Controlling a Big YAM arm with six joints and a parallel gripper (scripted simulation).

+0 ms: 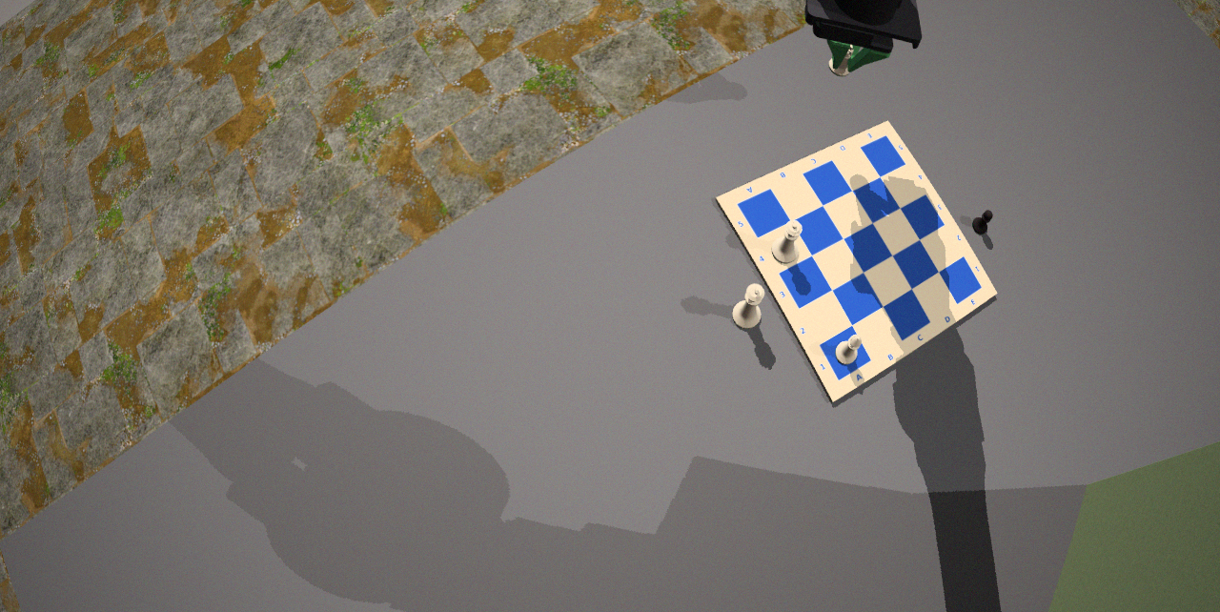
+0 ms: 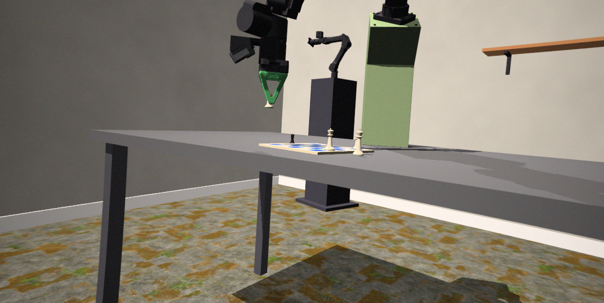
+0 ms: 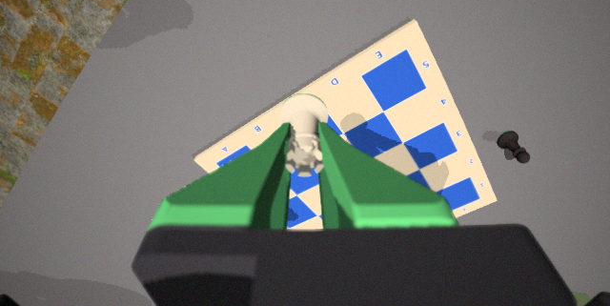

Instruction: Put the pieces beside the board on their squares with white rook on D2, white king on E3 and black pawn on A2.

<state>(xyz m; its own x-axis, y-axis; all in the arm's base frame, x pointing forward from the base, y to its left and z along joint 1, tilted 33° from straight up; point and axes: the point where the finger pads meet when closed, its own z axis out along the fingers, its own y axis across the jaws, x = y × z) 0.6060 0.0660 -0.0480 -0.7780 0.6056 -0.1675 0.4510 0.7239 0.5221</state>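
The board lies 140 mm behind my hand, 120 mm below it and 20 mm to the left of it. From my hand the other things lie so: white pawn: 220 mm behind, 90 mm to the left, 90 mm below; white king: 160 mm to the left, 150 mm behind, 90 mm below; black pawn: 160 mm behind, 120 mm to the right, 110 mm below.
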